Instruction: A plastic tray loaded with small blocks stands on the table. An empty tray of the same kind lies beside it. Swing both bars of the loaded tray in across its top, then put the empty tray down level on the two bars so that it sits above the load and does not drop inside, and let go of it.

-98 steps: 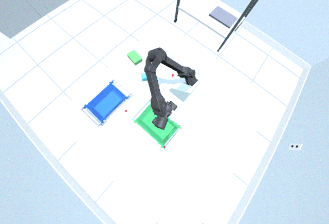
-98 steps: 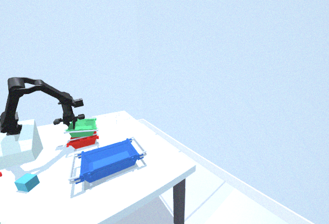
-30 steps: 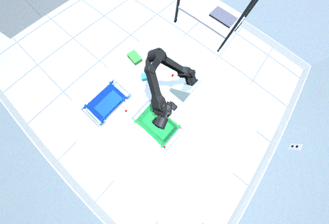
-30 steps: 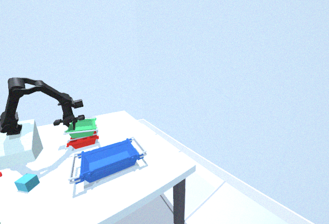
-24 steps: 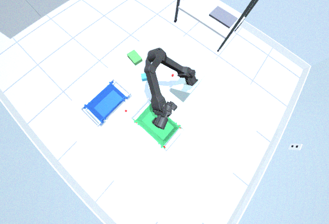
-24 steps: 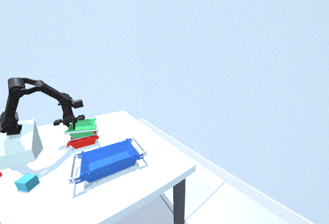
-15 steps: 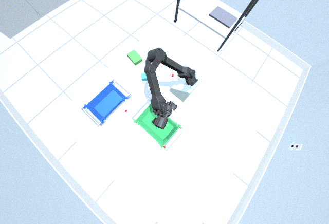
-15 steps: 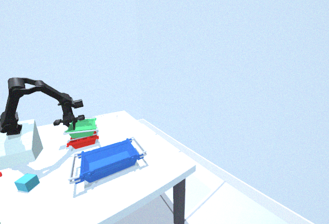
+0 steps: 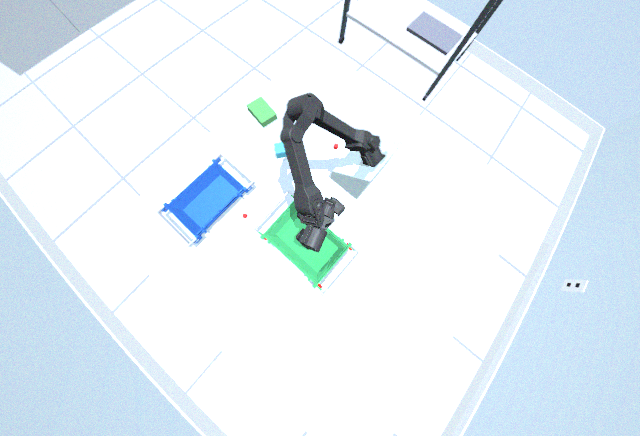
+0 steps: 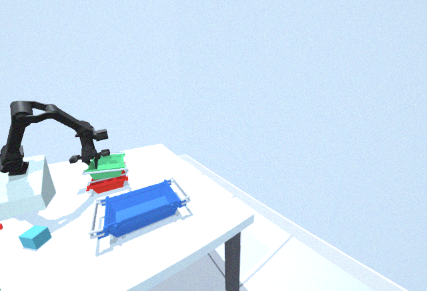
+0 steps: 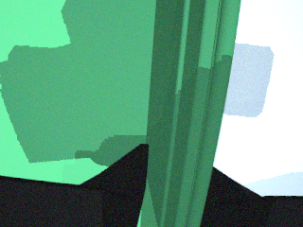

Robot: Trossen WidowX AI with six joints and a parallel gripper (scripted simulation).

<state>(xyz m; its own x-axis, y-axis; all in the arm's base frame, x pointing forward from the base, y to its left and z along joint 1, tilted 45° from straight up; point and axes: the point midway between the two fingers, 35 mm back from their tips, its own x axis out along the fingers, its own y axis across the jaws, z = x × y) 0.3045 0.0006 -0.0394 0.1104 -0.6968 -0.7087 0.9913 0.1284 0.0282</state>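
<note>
The green tray lies 7 cm ahead of my gripper tip and 2 cm above it. From my gripper tip the other things lie so: green block 56 cm to the right, 19 cm behind, 7 cm below; cyan block 35 cm to the right, 13 cm behind, 7 cm below.
</note>
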